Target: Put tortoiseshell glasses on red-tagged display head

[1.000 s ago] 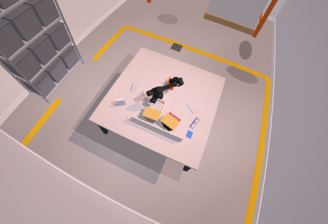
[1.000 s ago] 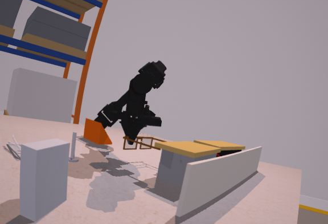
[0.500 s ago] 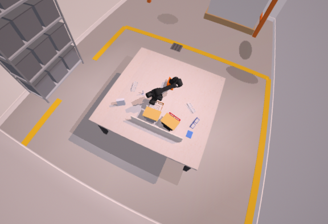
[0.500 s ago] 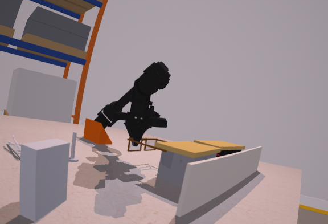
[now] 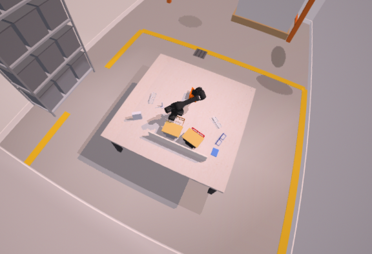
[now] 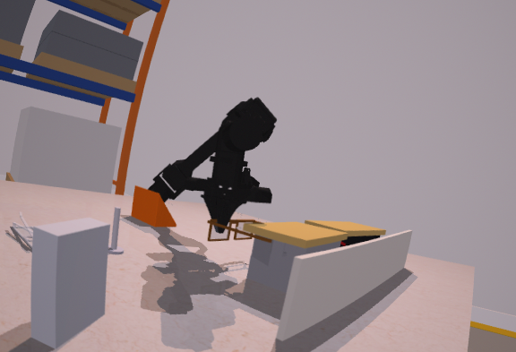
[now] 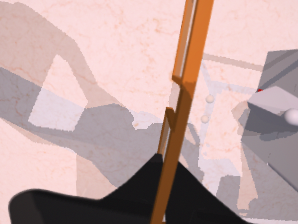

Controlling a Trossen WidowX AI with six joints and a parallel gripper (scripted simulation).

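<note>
The display head is 130 mm ahead of my gripper tip, 30 mm to the left of it and 10 mm below it. Round my gripper tip: white panel (290 mm ahead, 110 mm to the left, 10 mm below); then grey block (370 mm to the right, 90 mm ahead, 10 mm below); then grey stand (170 mm to the right, 120 mm behind, 40 mm below).
</note>
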